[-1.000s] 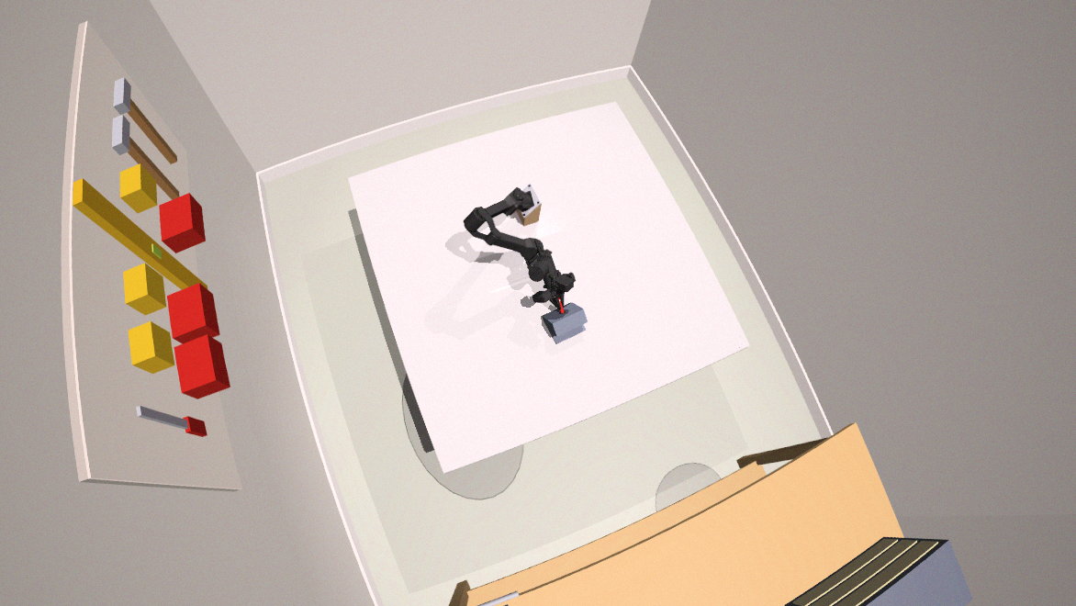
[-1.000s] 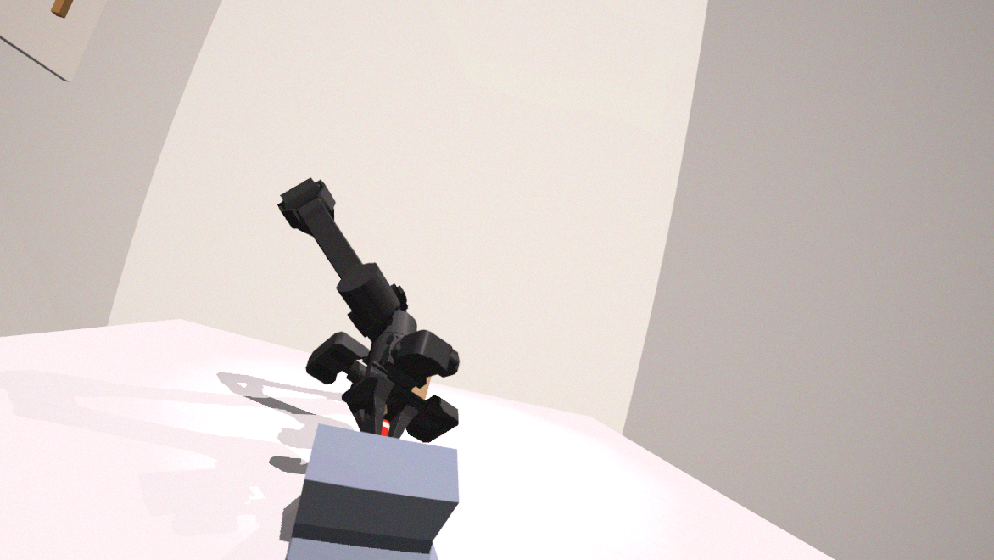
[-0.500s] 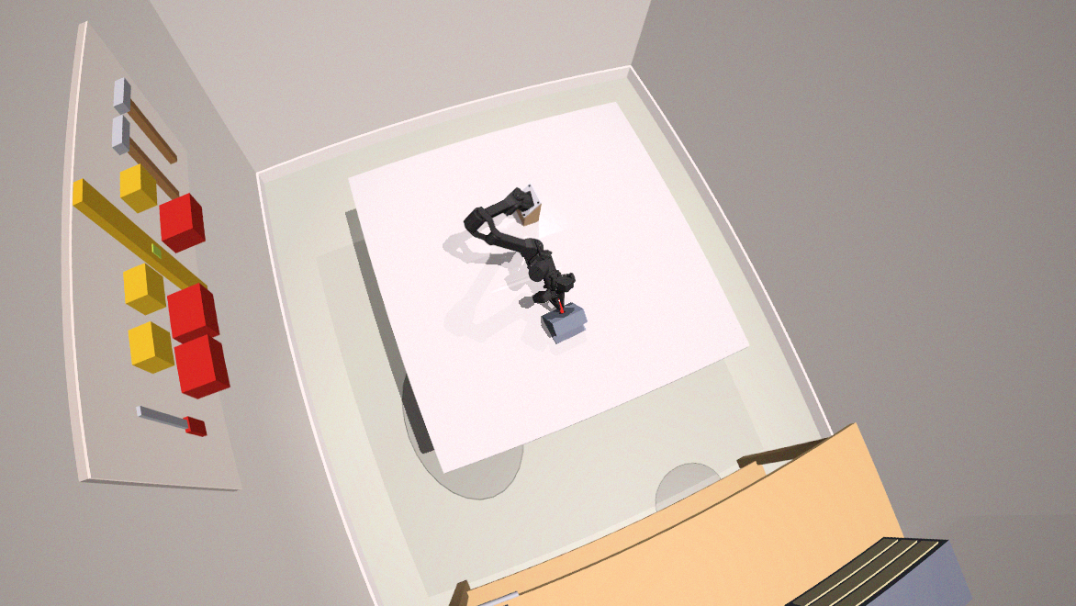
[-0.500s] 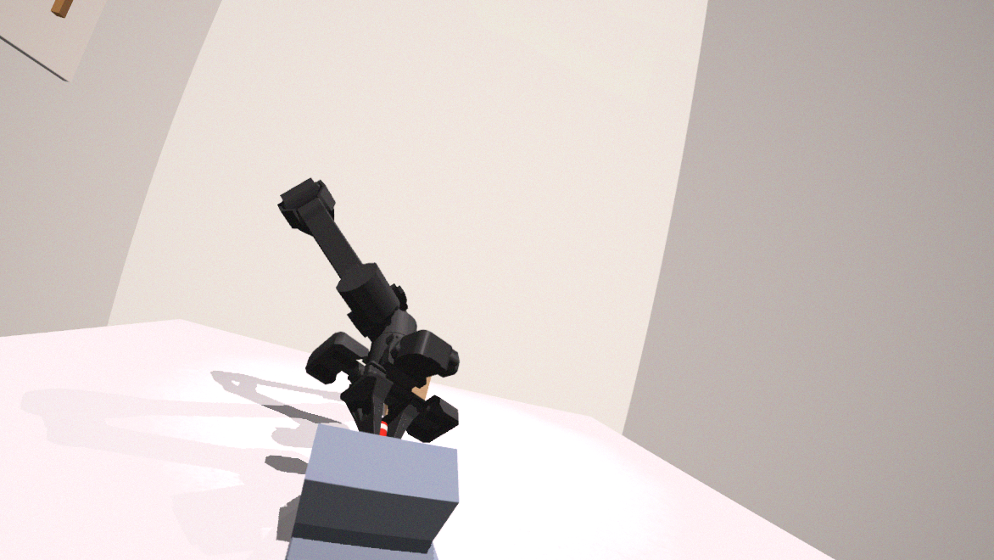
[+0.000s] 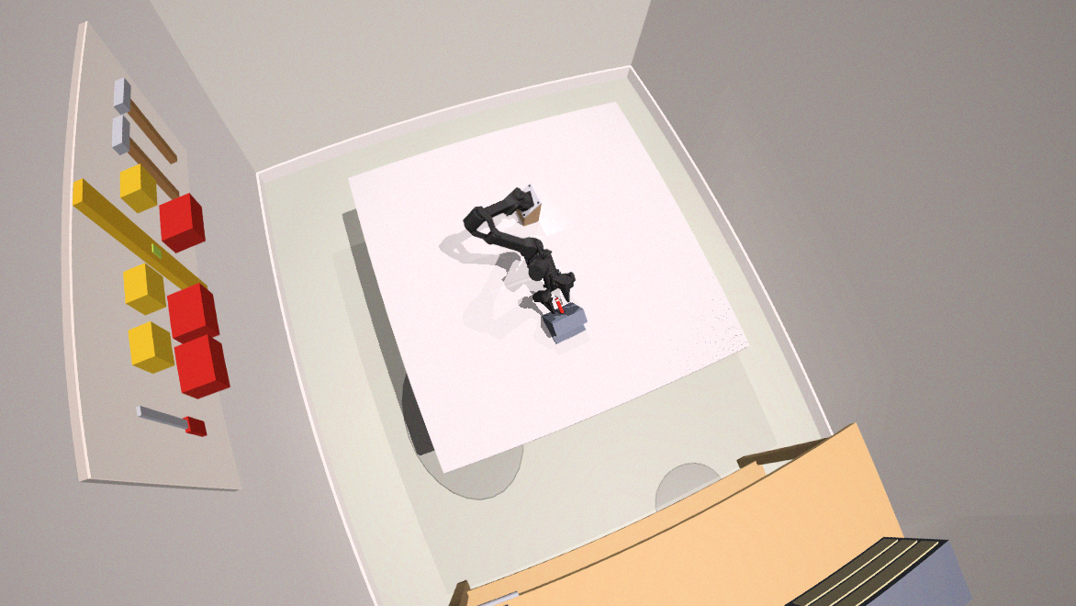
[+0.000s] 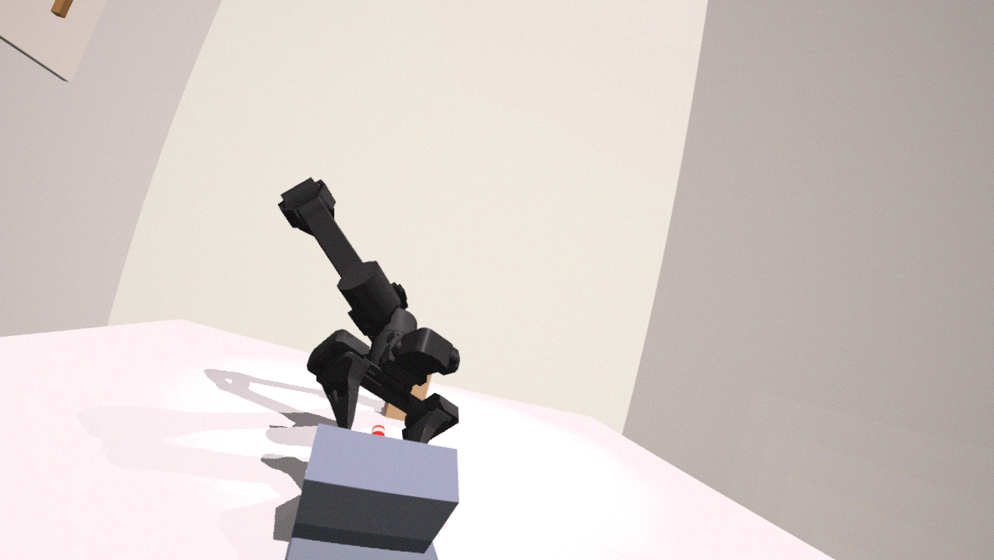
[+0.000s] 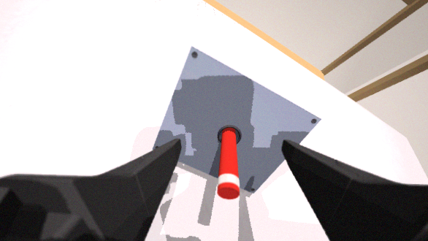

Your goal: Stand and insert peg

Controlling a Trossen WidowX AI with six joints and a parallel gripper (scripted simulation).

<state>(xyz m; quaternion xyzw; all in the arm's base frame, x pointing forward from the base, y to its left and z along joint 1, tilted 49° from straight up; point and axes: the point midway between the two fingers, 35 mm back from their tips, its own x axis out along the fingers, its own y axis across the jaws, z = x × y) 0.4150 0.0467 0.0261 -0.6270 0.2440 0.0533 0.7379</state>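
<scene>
Right now my gripper tip is 20 mm past the peg and 10 mm to the left of it. From my gripper tip the other things lie so: sloped panel 40 mm ahead, 30 mm below, 10 mm to the left.
</scene>
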